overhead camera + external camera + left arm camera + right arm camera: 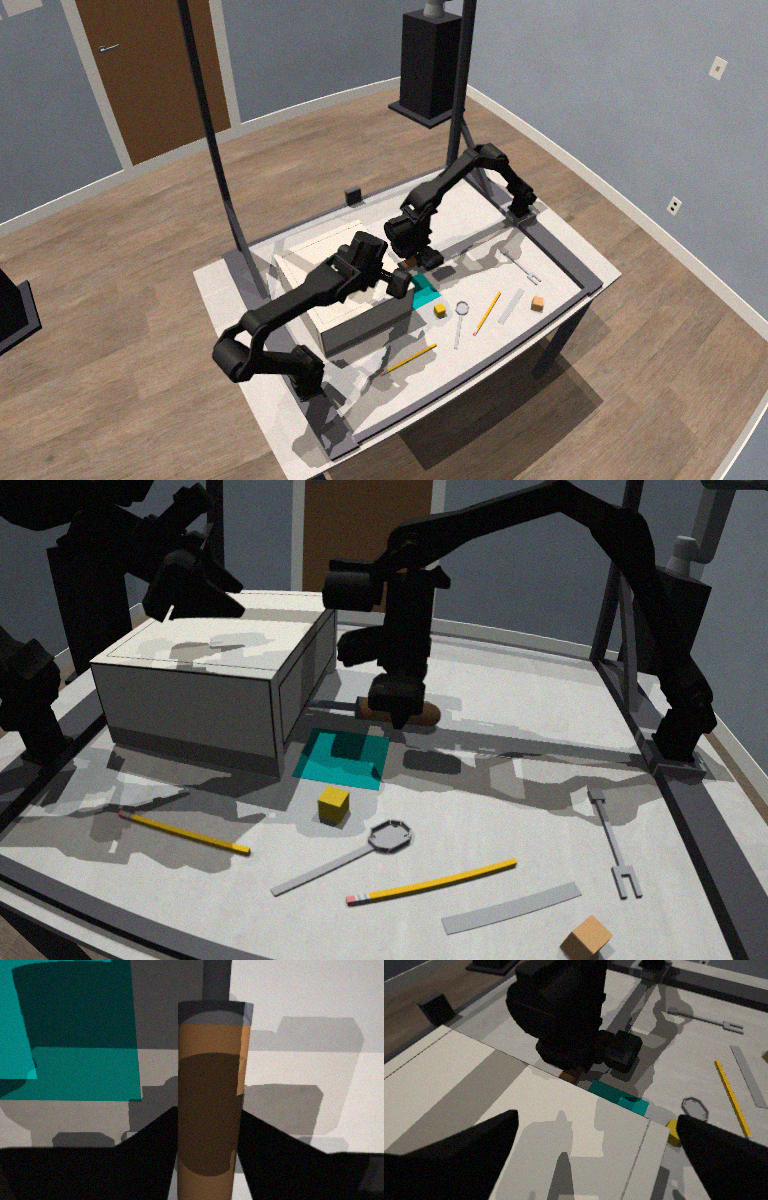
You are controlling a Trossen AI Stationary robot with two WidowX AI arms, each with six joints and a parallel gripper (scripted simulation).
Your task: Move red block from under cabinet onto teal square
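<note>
Now: left hand 80 mm to the left of the teal square, 70 mm short of it and 40 mm above it. Also, from my left hand: hook tool: 140 mm to the right, 20 mm below, 10 mm ahead; yellow cube: 170 mm ahead, 90 mm to the right, 20 mm below; grey paddle tool: 230 mm ahead, 60 mm to the right, 30 mm below.
</note>
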